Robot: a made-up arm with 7 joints. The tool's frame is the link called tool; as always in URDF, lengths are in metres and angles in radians. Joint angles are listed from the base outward.
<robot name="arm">
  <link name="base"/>
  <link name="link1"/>
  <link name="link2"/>
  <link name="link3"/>
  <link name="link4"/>
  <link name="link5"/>
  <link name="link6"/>
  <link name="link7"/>
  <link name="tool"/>
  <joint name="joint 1" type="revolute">
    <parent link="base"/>
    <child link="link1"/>
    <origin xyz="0 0 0" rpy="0 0 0"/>
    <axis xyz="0 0.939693 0.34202"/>
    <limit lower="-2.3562" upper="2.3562"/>
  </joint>
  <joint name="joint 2" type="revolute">
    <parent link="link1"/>
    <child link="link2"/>
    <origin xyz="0 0 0" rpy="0 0 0"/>
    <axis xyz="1 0 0"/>
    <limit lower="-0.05" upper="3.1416"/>
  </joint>
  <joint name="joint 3" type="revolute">
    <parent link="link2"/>
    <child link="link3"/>
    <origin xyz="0 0 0" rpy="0 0 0"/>
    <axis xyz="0 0 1"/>
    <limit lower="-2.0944" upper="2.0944"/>
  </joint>
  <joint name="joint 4" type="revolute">
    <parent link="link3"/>
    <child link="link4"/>
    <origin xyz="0.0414 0 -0.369" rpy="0 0 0"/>
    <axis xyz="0 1 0"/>
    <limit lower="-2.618" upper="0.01"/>
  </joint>
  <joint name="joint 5" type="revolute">
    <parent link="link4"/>
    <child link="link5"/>
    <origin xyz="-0.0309 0 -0.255" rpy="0 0 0"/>
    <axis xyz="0 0 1"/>
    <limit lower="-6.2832" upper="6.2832"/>
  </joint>
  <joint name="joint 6" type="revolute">
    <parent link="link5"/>
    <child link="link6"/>
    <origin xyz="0 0 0" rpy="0 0 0"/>
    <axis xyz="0 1 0"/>
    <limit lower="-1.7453" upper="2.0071"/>
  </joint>
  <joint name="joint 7" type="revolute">
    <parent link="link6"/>
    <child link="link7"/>
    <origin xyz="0 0 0" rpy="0 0 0"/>
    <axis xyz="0 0 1"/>
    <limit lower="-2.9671" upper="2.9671"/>
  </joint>
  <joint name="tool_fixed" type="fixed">
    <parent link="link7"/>
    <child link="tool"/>
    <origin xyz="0 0 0" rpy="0 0 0"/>
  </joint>
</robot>
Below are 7 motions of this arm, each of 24 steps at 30 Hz.
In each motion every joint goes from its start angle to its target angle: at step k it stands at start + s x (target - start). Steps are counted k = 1, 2, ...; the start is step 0. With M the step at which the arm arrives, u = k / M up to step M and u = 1 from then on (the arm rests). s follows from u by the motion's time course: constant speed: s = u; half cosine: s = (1 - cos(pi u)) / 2; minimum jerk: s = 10 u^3 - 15 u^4 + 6 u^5.
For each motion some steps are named. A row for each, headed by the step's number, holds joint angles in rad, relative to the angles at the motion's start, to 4 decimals.
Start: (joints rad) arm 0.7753 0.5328 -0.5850 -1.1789 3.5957 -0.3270 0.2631
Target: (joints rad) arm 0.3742 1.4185 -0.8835 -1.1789 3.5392 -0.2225 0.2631
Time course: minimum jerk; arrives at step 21
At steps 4, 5, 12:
4: -0.0204 0.0451 -0.0152 0.0000 -0.0029 0.0053 0.0000
5: -0.0366 0.0809 -0.0273 0.0000 -0.0052 0.0095 0.0000
12: -0.2535 0.5599 -0.1887 0.0000 -0.0357 0.0661 0.0000

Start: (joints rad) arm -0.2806 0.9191 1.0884 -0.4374 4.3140 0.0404 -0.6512
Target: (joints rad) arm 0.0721 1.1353 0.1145 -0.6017 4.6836 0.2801 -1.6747
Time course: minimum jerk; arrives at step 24
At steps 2, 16, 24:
2: 0.0018 0.0011 -0.0050 -0.0008 0.0019 0.0012 -0.0052
16: 0.2787 0.1708 -0.7695 -0.1298 0.2920 0.1894 -0.8087
24: 0.3527 0.2162 -0.9739 -0.1643 0.3696 0.2397 -1.0235

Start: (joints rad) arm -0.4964 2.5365 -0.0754 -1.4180 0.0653 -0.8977 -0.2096
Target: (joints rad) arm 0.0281 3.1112 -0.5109 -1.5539 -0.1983 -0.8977 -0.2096
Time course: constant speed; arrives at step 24
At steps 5, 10, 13, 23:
5: 0.1093 0.1197 -0.0907 -0.0283 -0.0549 0.0000 0.0000
10: 0.2185 0.2395 -0.1815 -0.0566 -0.1098 0.0000 0.0000
13: 0.2841 0.3113 -0.2359 -0.0736 -0.1428 0.0000 0.0000
23: 0.5026 0.5508 -0.4174 -0.1302 -0.2526 0.0000 0.0000

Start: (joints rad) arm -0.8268 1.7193 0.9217 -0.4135 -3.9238 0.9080 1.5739
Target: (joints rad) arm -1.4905 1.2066 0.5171 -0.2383 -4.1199 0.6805 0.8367
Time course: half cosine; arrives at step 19
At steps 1, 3, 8, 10, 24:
1: -0.0045 -0.0035 -0.0028 0.0012 -0.0013 -0.0016 -0.0050
3: -0.0400 -0.0309 -0.0244 0.0106 -0.0118 -0.0137 -0.0444
8: -0.2504 -0.1934 -0.1526 0.0661 -0.0740 -0.0858 -0.2781
10: -0.3593 -0.2775 -0.2190 0.0948 -0.1061 -0.1231 -0.3990
24: -0.6637 -0.5127 -0.4046 0.1752 -0.1961 -0.2275 -0.7372

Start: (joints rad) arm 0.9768 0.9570 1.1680 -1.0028 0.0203 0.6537 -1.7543
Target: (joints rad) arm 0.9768 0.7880 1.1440 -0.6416 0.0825 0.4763 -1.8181
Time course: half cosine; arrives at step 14
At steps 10, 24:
10: 0.0000 -0.1372 -0.0195 0.2932 0.0505 -0.1440 -0.0518
24: 0.0000 -0.1690 -0.0240 0.3612 0.0622 -0.1774 -0.0638

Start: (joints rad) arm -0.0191 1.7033 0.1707 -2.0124 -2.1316 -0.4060 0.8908
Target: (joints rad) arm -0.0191 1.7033 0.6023 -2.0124 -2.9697 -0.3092 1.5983
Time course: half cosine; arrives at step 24
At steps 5, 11, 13, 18, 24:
5: 0.0000 0.0000 0.0446 0.0000 -0.0866 0.0100 0.0731
11: 0.0000 0.0000 0.1876 0.0000 -0.3644 0.0421 0.3076
13: 0.0000 0.0000 0.2440 0.0000 -0.4737 0.0547 0.3999
18: 0.0000 0.0000 0.3684 0.0000 -0.7154 0.0826 0.6039
24: 0.0000 0.0000 0.4316 0.0000 -0.8381 0.0968 0.7075

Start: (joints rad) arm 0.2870 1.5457 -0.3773 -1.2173 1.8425 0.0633 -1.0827
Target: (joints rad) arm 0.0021 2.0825 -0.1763 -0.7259 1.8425 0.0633 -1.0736
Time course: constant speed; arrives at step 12
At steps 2, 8, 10, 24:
2: -0.0475 0.0895 0.0335 0.0819 0.0000 0.0000 0.0015
8: -0.1899 0.3579 0.1340 0.3276 0.0000 0.0000 0.0061
10: -0.2374 0.4473 0.1675 0.4095 0.0000 0.0000 0.0076
24: -0.2849 0.5368 0.2010 0.4914 0.0000 0.0000 0.0091

